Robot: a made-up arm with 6 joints.
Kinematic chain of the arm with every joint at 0, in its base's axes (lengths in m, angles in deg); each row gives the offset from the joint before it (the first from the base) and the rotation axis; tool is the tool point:
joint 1: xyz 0 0 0.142 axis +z
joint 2: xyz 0 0.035 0 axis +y
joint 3: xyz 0 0 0.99 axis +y
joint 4: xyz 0 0 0.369 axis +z
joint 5: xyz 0 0 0 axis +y
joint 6: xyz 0 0 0.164 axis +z
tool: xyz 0 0 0
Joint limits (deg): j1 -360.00..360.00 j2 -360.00..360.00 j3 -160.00..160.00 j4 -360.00..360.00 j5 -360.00..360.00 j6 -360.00..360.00
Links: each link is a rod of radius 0.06 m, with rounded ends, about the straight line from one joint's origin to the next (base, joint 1, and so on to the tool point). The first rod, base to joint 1, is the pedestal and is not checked.
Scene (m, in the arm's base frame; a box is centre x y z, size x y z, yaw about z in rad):
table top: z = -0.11
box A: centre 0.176 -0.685 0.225 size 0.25 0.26 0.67 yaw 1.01
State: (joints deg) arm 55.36 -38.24 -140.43 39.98 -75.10 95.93
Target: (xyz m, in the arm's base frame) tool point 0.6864 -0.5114 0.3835
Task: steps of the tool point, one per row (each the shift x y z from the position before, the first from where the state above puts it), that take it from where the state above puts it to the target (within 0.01 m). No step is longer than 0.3 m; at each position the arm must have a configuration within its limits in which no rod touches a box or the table.
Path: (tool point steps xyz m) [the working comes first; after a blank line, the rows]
Joints at the target: 136.61 -48.83 -105.82 59.05 -73.46 95.93
Straight joint move there: touches box A.

1: 0.1283 0.0020 0.0727
2: 0.1112 0.0441 0.0672
3: 0.0802 0.0762 0.0609
4: 0.0400 0.0933 0.0536
5: 0.1666 -0.1463 -0.0834
6: 0.1930 -0.0950 -0.1266
7: 0.1968 -0.0357 -0.1667

